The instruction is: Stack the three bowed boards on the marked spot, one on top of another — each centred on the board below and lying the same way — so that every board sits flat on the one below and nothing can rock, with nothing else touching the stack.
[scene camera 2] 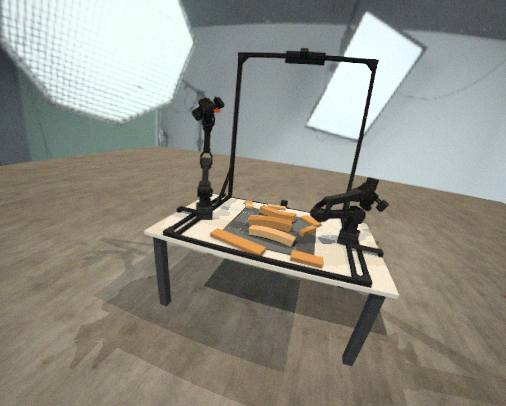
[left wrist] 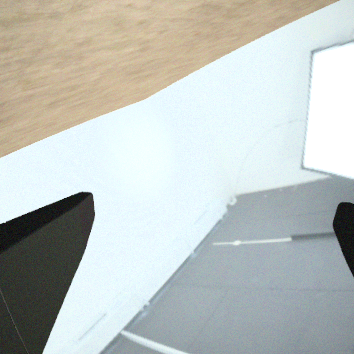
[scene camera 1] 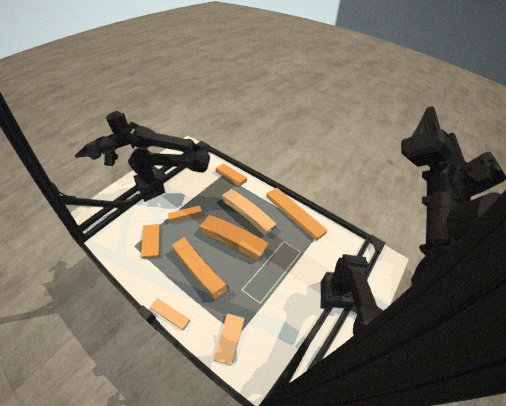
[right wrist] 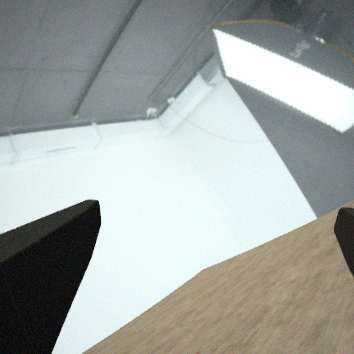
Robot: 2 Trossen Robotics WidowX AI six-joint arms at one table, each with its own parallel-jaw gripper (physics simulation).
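Seen in the pictures: left gripper, fingertip midpoint: [scene camera 2: 377,196] [left wrist: 218,209] [scene camera 1: 79,154]; right gripper, fingertip midpoint: [scene camera 2: 208,100] [scene camera 1: 441,121] [right wrist: 221,216]; left arm's base at its link origin: [scene camera 2: 350,230] [scene camera 1: 147,178]; right arm's base at its link origin: [scene camera 2: 204,205] [scene camera 1: 341,286].
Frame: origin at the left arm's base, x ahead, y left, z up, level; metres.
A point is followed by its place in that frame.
Note:
Three orange bowed boards lie apart on the grey mat: a paler one [scene camera 1: 248,211] @[y 0.263, x 0.367, z -0.021 m] [scene camera 2: 271,235] @[y 0.299, x 0.336, z -0.035 m], a middle one [scene camera 1: 234,237] @[y 0.150, x 0.443, z -0.013 m] [scene camera 2: 270,222] @[y 0.185, x 0.408, z -0.024 m] and one [scene camera 1: 200,268] @[y -0.007, x 0.477, z -0.029 m] [scene camera 2: 277,214] @[y 0.017, x 0.449, z -0.037 m] towards the bottom left in scene camera 1. The marked spot [scene camera 1: 251,296] @[y 0.087, x 0.637, z -0.068 m] is a thin pale rectangle outline at the mat's lower right edge, with no board on it. My left gripper [scene camera 1: 81,153] @[y -0.217, x -0.083, z 0.175 m] [left wrist: 218,209] @[y -0.217, x -0.083, z 0.175 m] is open and empty, raised beyond the table's left end in scene camera 1. My right gripper [scene camera 1: 430,116] @[y 0.320, x 0.797, z 0.598 m] [right wrist: 221,216] @[y 0.320, x 0.797, z 0.598 m] is open and empty, raised high above its mount, far from the boards.
A long straight plank [scene camera 1: 296,213] @[y 0.430, x 0.462, z -0.047 m] [scene camera 2: 237,242] @[y 0.454, x 0.435, z -0.050 m] lies beside the mat near the table edge. Several short blocks, among them one [scene camera 1: 231,174] @[y 0.336, x 0.133, z -0.048 m] [scene camera 2: 307,258] @[y 0.351, x 0.116, z -0.050 m], one [scene camera 1: 150,240] @[y -0.104, x 0.265, z -0.052 m] and one [scene camera 1: 229,339] @[y -0.052, x 0.719, z -0.054 m], lie around the boards. Black rails and an overhead frame [scene camera 2: 236,125] @[y -0.093, x 0.919, z 0.478 m] border the table.

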